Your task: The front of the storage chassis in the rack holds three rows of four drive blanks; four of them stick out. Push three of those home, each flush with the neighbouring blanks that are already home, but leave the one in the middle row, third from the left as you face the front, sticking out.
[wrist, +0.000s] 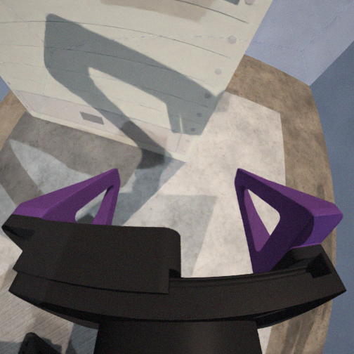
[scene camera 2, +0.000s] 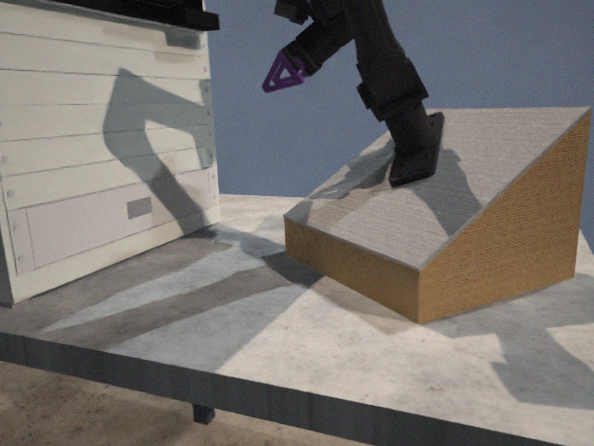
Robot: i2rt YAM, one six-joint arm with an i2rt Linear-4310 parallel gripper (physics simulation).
Observation:
I see my gripper and a pale rack.
My gripper also shows in the wrist view.

